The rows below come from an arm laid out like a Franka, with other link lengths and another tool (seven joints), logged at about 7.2 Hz.
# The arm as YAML. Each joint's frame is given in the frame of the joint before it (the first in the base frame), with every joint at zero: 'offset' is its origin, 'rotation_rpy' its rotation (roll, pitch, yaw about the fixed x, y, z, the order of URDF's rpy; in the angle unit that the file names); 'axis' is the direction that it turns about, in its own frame. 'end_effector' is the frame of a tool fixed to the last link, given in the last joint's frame.
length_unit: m
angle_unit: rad
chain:
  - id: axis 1
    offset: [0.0, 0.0, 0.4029]
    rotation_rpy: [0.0, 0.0, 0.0]
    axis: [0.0, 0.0, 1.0]
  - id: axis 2
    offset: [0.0, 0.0, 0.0]
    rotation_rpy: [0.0, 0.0, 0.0]
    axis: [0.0, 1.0, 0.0]
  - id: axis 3
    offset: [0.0, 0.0, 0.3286]
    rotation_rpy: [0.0, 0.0, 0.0]
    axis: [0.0, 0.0, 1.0]
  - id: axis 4
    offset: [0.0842, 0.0, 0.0]
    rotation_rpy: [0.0, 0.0, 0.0]
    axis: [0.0, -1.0, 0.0]
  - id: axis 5
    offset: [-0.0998, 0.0, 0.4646]
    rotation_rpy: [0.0, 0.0, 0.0]
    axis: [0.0, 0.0, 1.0]
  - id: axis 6
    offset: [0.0, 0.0, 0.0]
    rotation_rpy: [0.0, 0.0, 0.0]
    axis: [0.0, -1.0, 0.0]
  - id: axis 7
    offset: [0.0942, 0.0, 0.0]
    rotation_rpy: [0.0, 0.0, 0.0]
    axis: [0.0, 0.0, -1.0]
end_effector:
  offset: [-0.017, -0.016, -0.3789]
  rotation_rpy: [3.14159, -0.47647, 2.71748]
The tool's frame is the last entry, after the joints.
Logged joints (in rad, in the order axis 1, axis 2, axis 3, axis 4, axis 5, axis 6, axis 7), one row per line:
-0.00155 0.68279 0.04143 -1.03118 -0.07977 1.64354 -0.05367
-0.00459 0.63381 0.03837 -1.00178 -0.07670 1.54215 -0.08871
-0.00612 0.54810 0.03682 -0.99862 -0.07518 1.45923 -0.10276
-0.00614 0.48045 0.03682 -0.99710 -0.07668 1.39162 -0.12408
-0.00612 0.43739 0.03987 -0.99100 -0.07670 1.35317 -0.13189
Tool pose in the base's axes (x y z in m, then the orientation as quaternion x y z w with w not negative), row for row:
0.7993 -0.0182 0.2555 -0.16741 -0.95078 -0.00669 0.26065
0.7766 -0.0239 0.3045 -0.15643 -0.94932 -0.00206 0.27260
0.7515 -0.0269 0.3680 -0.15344 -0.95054 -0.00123 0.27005
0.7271 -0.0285 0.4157 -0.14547 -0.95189 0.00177 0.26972
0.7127 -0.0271 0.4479 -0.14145 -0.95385 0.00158 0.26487
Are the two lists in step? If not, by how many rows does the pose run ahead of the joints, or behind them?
They are in step.
